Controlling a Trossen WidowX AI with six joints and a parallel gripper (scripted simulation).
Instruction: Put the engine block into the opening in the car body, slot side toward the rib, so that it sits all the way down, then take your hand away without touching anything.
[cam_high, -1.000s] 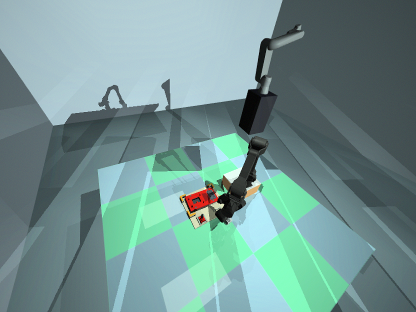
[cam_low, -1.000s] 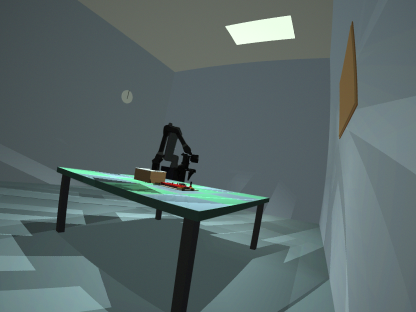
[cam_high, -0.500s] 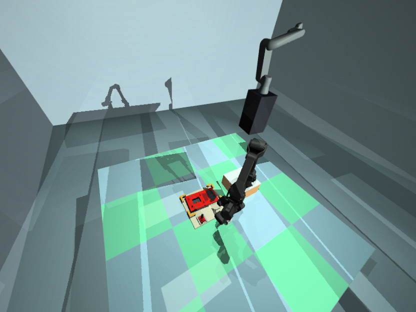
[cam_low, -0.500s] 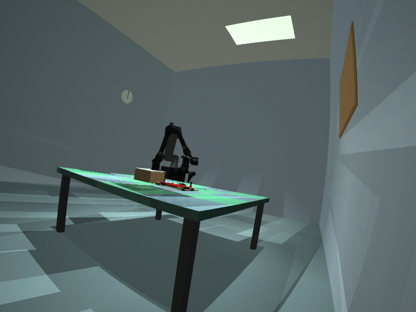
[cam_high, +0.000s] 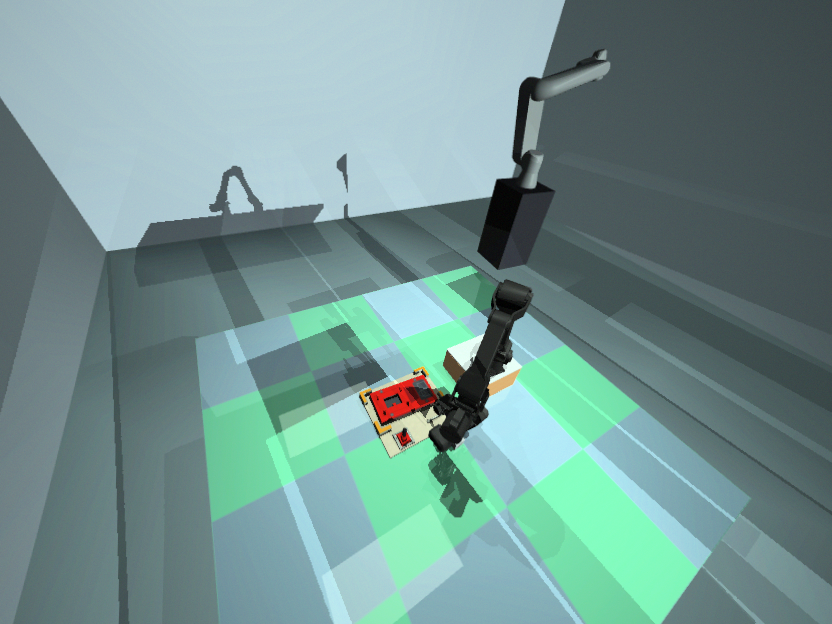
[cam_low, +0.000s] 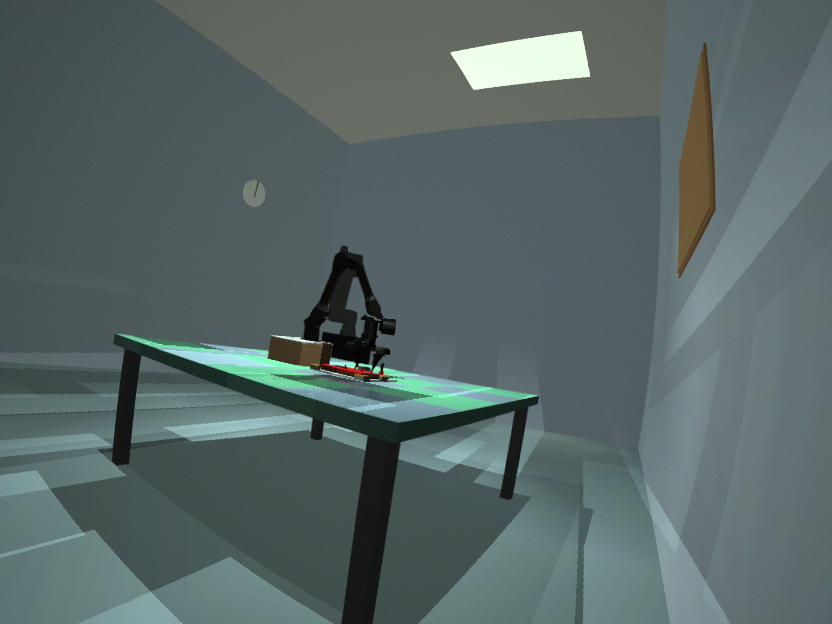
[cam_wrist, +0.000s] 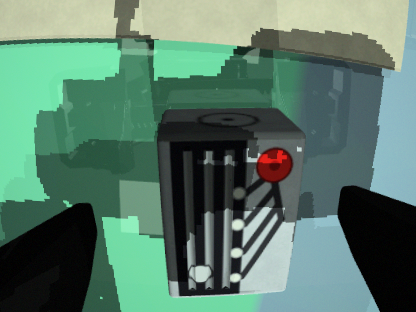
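The engine block lies 10 mm below my gripper tip. From my gripper tip the other things lie so: beige board: 160 mm to the right, 90 mm ahead, 10 mm below.
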